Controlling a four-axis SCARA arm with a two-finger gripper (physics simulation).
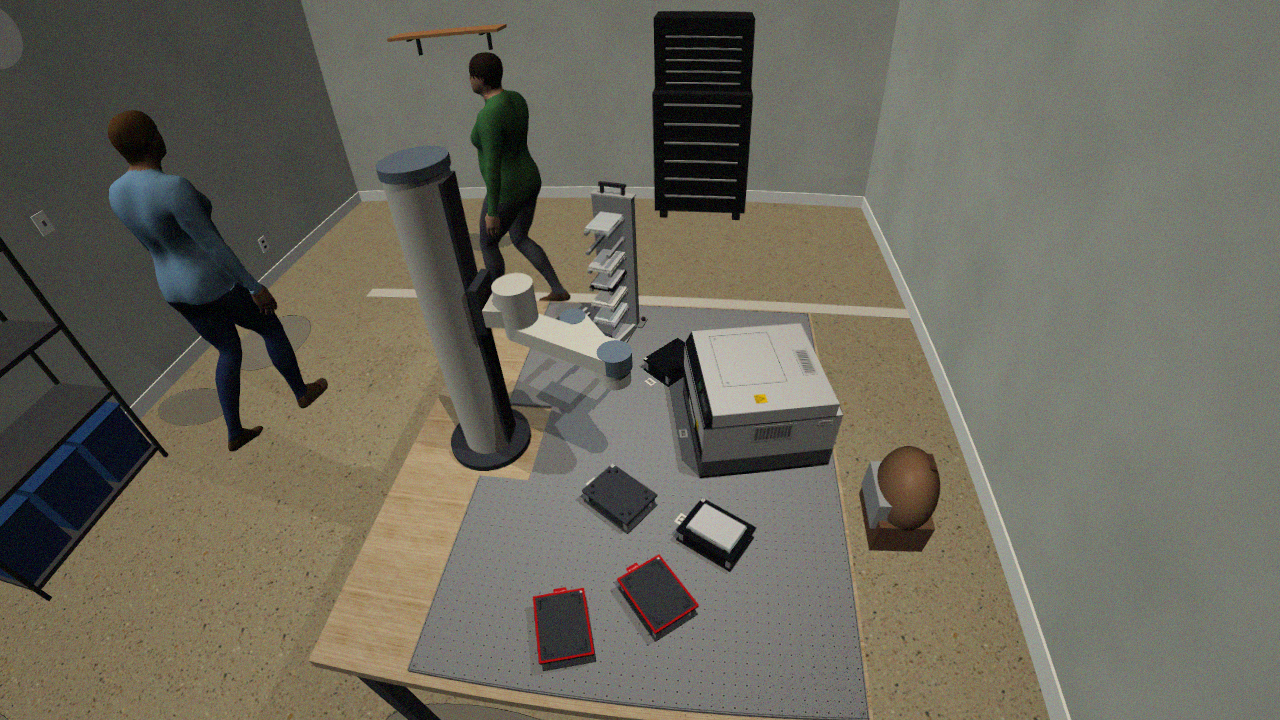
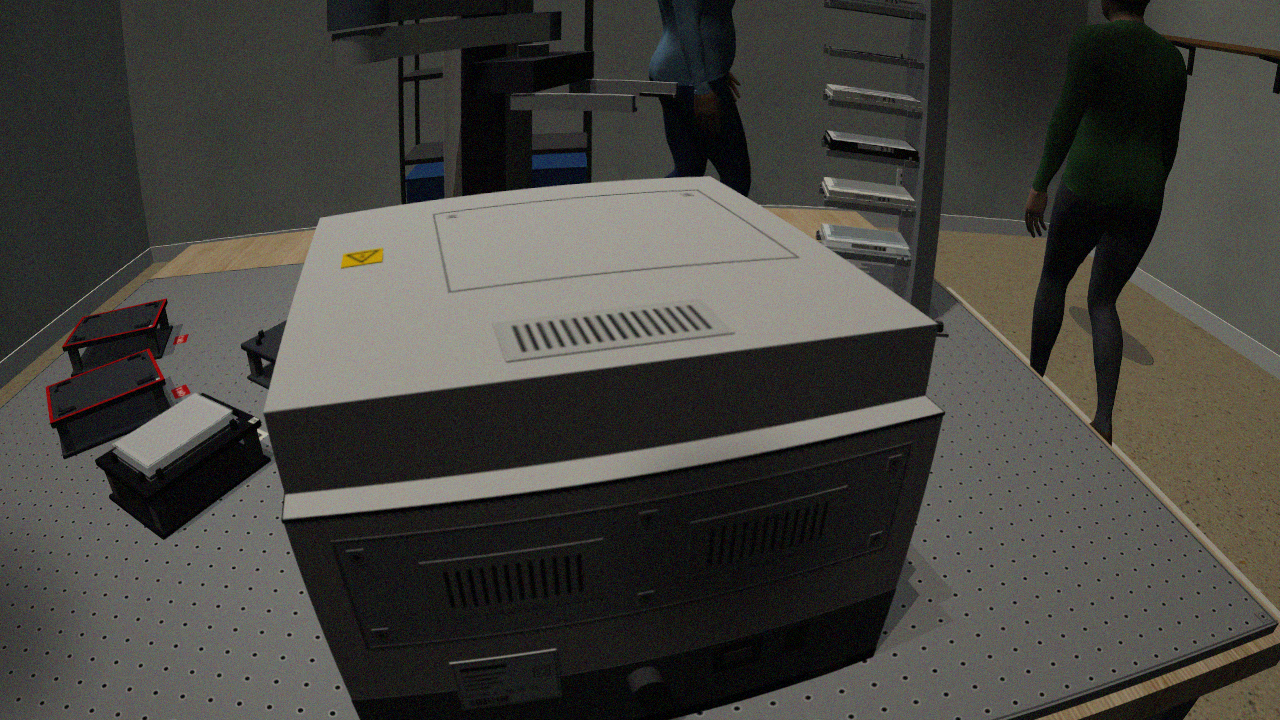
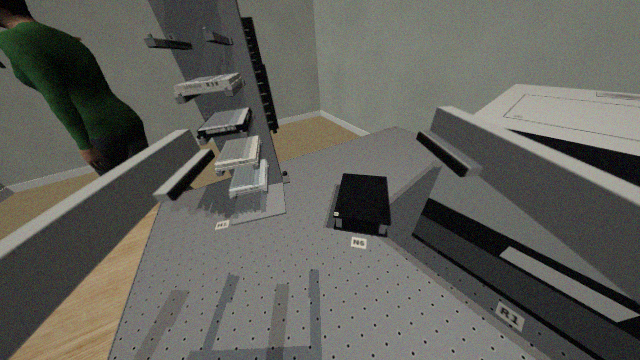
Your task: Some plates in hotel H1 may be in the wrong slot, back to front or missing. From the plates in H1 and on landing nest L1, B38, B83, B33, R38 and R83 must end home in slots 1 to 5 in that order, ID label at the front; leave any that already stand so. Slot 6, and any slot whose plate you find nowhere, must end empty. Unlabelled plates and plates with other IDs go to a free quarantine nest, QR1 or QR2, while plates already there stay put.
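Observation:
Hotel H1 (image 1: 627,232) (image 2: 931,134) (image 3: 200,15) stands at the table's back. It holds a top plate (image 1: 605,222); the level below it (image 3: 170,43) is empty. Lower down are a white plate (image 2: 872,96) (image 3: 209,85), a dark-edged plate (image 2: 870,144) (image 3: 225,121) and two more pale plates (image 3: 239,152) (image 3: 249,179). Their labels are too blurred to read surely. A white plate (image 1: 716,526) (image 2: 174,432) lies on a black nest, whose tag is unreadable. Two red-rimmed nests (image 1: 563,625) (image 1: 657,593) hold no plate. My gripper (image 2: 655,95) (image 3: 313,132) is open and empty, before the hotel and apart from it.
A large white device (image 1: 760,394) (image 2: 572,259) stands on the table's right, beside tag R1 (image 3: 510,316). Black nest N6 (image 1: 666,360) (image 3: 362,200) lies between it and the hotel. Another dark nest (image 1: 619,495) carries no plate. Two people stand beyond the table.

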